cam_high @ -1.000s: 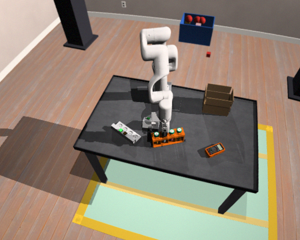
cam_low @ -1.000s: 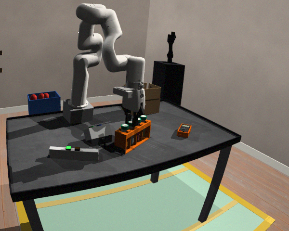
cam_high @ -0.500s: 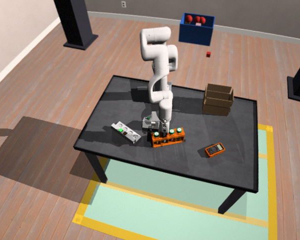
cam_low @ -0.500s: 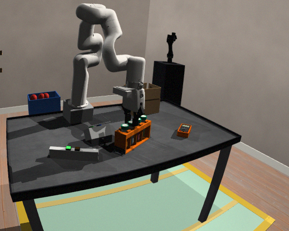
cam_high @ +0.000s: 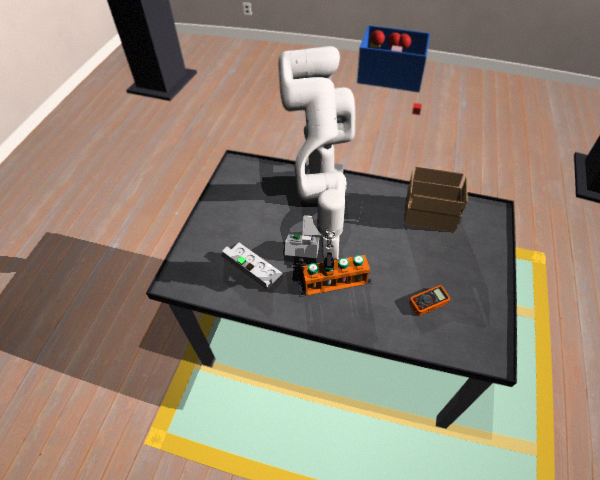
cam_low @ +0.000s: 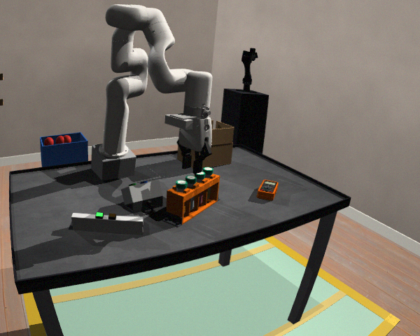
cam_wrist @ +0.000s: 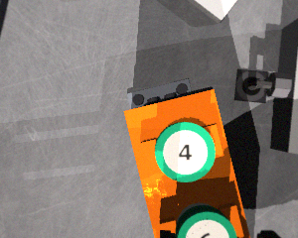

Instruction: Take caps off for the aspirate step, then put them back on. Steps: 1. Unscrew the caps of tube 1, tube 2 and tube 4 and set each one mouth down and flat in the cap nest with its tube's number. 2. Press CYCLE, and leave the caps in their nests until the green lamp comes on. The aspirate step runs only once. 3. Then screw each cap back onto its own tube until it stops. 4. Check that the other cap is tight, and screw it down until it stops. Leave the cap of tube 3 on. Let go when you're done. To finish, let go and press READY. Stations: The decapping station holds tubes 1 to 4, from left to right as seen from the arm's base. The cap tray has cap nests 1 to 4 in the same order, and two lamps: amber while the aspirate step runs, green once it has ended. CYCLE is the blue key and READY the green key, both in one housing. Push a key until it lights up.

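Now: the green key 160 mm to the right of my hand, 110 mm behind it and 100 mm below it. The rest, counted from my hand: blue key: 120 mm behind, 110 mm to the right, 100 mm below; table's front edge: 200 mm ahead, 160 mm below, 40 mm to the left; grey key housing: 140 mm to the right, 110 mm below, 100 mm behind.
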